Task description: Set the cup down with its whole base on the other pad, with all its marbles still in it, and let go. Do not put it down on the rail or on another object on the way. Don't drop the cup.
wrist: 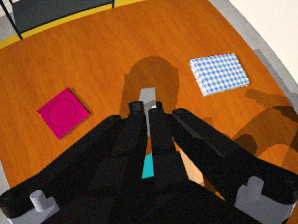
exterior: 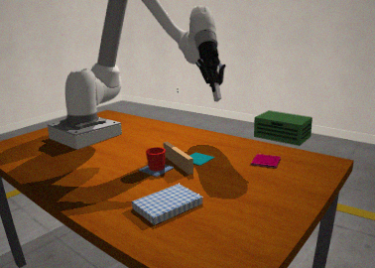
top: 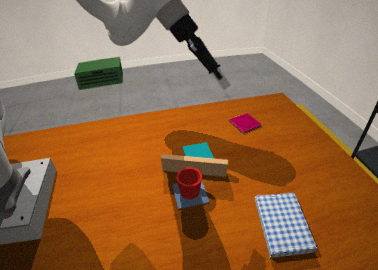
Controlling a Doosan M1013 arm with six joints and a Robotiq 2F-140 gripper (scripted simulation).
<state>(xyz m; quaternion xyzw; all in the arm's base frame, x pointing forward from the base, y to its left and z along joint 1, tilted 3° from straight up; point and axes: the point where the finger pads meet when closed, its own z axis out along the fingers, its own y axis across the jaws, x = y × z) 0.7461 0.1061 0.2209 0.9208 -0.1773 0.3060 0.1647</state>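
The red cup is 250 mm below my hand, 180 mm to the right of it and 150 mm behind it. From my hand the other things lie so: magenta flat block: 270 mm below, 160 mm ahead, 110 mm to the left; pad: 290 mm below, 190 mm to the right, 150 mm behind; wooden rail: 260 mm below, 120 mm behind, 100 mm to the right.
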